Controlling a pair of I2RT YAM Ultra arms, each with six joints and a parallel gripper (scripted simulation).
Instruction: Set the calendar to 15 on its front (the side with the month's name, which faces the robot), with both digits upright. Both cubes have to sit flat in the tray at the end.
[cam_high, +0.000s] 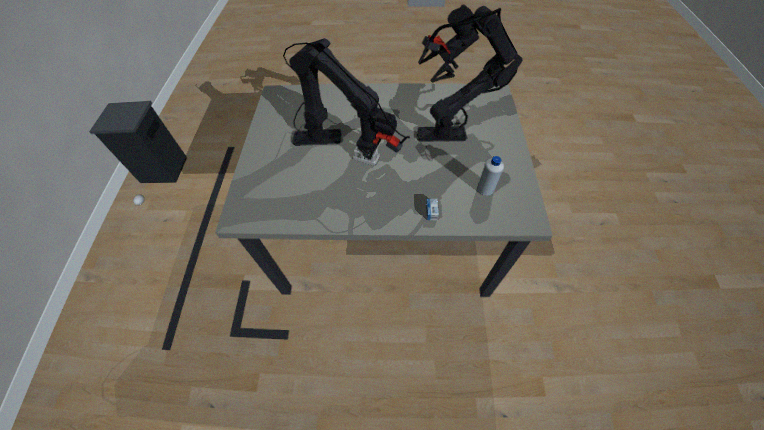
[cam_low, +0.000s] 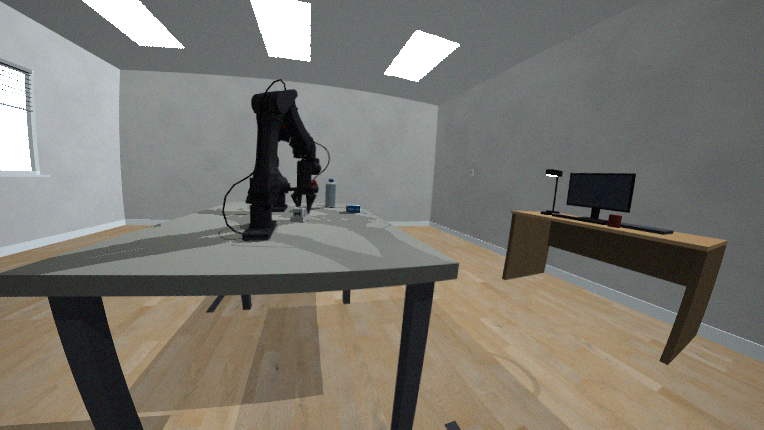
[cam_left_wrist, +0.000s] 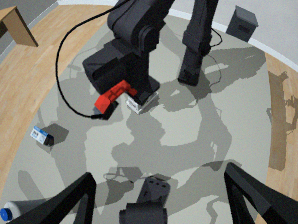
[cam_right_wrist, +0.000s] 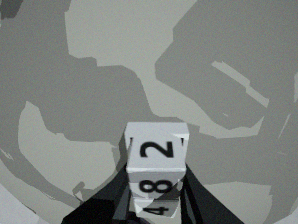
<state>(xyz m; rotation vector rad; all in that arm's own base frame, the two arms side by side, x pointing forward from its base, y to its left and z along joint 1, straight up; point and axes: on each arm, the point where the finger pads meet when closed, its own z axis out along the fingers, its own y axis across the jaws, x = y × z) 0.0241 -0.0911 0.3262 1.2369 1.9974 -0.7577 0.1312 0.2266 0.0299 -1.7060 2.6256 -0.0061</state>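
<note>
Now: right hand 10 mm above the white digit cube. From my right hand the other things lie so: white calendar tray 10 mm behind, 20 mm to the right, 30 mm below.
</note>
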